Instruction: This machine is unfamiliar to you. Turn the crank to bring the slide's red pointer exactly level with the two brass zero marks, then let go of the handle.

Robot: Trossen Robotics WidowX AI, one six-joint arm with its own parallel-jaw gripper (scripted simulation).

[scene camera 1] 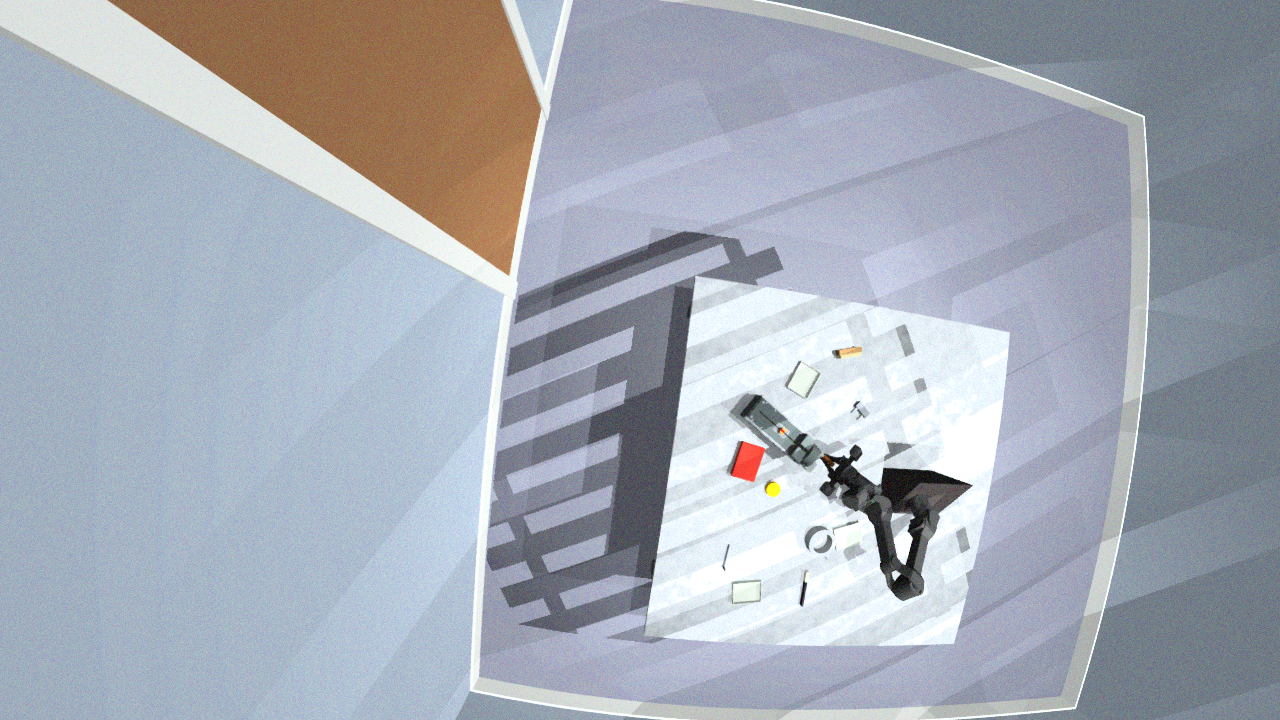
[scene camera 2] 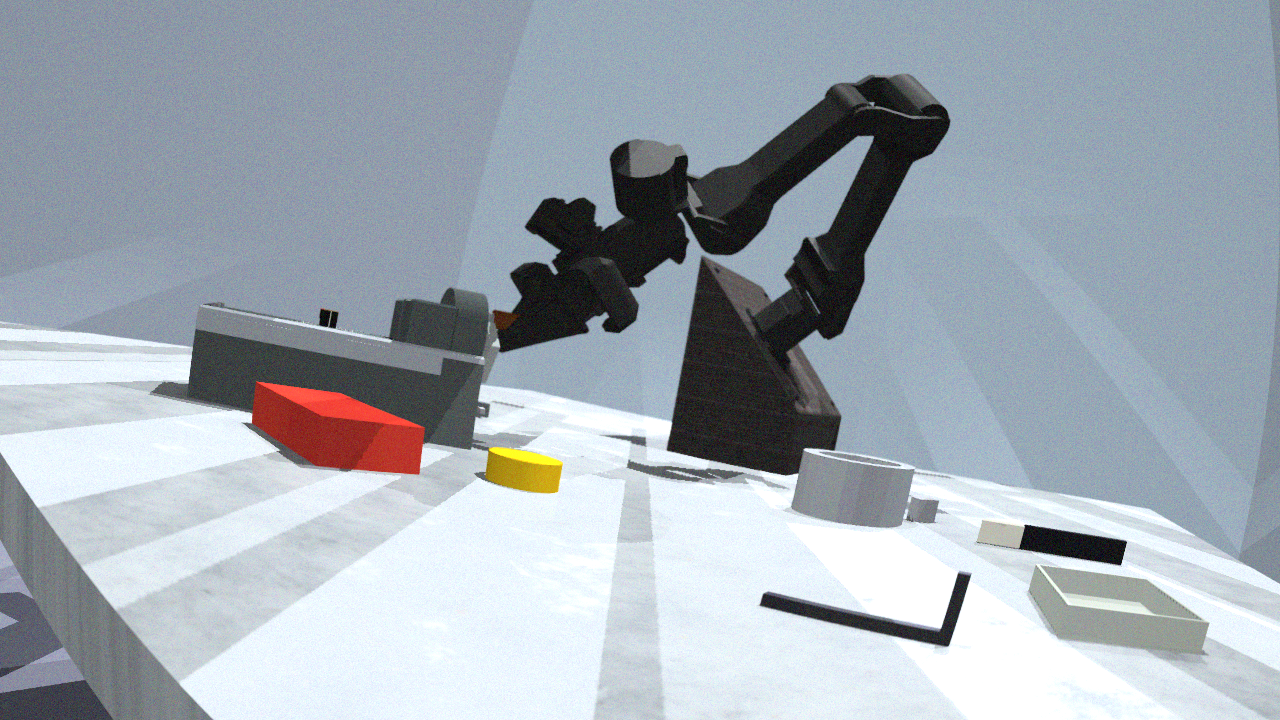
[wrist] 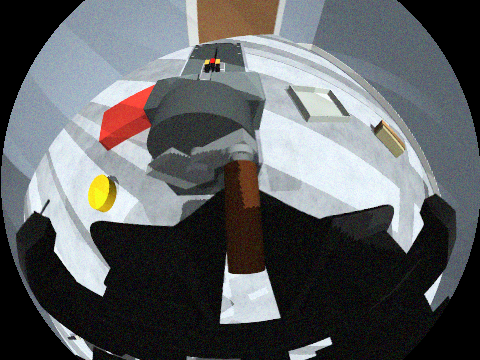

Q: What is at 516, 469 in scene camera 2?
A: A yellow disc.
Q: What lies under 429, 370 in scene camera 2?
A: A grey crank machine.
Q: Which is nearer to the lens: the shallow tray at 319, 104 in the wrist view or the yellow disc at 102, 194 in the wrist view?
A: The yellow disc.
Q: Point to a black-and-cream bar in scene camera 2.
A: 1033, 538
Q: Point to a grey crank machine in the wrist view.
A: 199, 106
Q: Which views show my gripper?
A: Scene camera 1, scene camera 2 and the wrist view: all of them.
